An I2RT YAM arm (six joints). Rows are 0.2 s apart.
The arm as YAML. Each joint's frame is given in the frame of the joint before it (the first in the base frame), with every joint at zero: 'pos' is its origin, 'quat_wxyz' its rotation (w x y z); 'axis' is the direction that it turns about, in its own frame. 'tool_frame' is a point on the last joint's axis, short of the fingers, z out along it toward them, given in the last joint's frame.
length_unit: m
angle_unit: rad
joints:
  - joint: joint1
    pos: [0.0, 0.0, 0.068]
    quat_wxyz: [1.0, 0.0, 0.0, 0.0]
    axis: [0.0, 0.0, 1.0]
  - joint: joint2
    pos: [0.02, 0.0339, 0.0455]
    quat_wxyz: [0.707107, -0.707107, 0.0, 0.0]
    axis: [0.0, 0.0, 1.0]
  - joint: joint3
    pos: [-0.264, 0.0, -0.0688]
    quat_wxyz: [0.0, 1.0, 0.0, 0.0]
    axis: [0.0, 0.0, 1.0]
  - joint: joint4
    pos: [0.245, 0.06, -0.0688]
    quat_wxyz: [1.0, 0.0, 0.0, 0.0]
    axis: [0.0, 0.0, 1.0]
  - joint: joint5
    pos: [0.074, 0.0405, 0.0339]
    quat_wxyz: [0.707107, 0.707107, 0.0, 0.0]
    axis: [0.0, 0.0, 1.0]
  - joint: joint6
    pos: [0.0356, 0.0, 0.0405]
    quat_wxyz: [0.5, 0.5, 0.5, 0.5]
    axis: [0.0, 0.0, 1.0]
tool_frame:
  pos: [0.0, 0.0, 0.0]
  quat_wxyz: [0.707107, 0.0, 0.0, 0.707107]
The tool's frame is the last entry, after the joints.
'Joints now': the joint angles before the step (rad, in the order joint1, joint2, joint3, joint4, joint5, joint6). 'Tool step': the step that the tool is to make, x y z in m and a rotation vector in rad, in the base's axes. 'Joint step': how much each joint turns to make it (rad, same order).
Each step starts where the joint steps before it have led.
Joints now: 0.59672 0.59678 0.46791 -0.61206 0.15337 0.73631
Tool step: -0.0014 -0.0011 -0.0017 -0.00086 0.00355 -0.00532
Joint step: -0.00015 -0.00939 -0.00669 -0.00681 0.00294 0.00450
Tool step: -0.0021 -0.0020 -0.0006 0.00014 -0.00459 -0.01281
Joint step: -0.00083 -0.01829 -0.00562 -0.00982 0.01048 0.00638
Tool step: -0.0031 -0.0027 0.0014 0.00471 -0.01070 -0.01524
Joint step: -0.00051 -0.02741 -0.00064 -0.01673 0.01232 0.00847
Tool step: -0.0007 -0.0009 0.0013 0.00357 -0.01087 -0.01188
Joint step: 0.00032 -0.00980 0.00091 -0.00078 0.01120 0.00586
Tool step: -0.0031 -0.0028 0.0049 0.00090 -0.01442 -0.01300
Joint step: -0.00074 -0.02419 0.01370 -0.02594 0.01407 0.00256
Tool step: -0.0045 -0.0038 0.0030 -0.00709 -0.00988 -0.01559
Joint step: 0.00051 -0.03066 0.00885 -0.03569 0.01965 0.00185
